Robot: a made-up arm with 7 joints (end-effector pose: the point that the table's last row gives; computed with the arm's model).
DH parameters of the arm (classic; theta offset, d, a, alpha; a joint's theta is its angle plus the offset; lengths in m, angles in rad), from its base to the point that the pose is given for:
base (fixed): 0 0.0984 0 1.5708
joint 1: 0 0.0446 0.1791 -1.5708
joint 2: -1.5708 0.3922 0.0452 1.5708
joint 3: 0 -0.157 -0.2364 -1.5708
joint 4: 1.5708 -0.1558 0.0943 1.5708
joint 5: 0 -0.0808 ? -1.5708
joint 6: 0 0.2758 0.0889 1.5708
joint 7: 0 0.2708 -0.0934 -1.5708
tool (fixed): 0 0.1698 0 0
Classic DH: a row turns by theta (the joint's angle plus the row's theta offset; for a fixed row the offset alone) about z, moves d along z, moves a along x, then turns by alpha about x.
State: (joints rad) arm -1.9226 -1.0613 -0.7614 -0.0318 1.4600 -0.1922 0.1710
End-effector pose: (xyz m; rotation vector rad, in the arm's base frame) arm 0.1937 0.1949 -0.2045 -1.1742 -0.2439 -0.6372
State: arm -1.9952 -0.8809 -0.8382 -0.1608 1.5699 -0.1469 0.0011
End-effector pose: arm 0.2198 0.2465 -0.2060 -1.1340 -0.0257 -0.7229
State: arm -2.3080 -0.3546 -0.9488 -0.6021 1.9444 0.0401 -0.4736
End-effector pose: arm 0.3154 0.3578 -0.2664 -1.1822 0.8572 -0.6380
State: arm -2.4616 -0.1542 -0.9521 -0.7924 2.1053 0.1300 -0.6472
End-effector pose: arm 0.3275 0.3916 -0.3310 -1.2373 1.2516 -0.4521
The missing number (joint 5, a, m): -0.0206
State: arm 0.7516 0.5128 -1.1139 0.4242 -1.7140 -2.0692 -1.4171
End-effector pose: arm -0.0558 0.2852 1.2380 -0.3484 1.3467 -1.0432
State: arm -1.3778 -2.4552 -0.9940 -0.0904 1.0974 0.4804 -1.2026
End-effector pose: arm 0.7115 0.1025 0.1818 -1.1438 0.1410 -1.8496
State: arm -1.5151 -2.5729 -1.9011 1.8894 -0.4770 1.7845 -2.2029
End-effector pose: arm 0.8544 0.2952 -0.2343 2.0380 -1.7484 -0.2680
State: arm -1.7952 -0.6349 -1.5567 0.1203 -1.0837 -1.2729 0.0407
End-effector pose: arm 0.5847 -0.6195 -0.4280 0.1360 2.5631 -1.5938
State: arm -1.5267 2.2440 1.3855 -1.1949 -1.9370 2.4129 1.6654
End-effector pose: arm 0.1677 0.5628 -0.1299 2.8432 0.9386 -0.3266
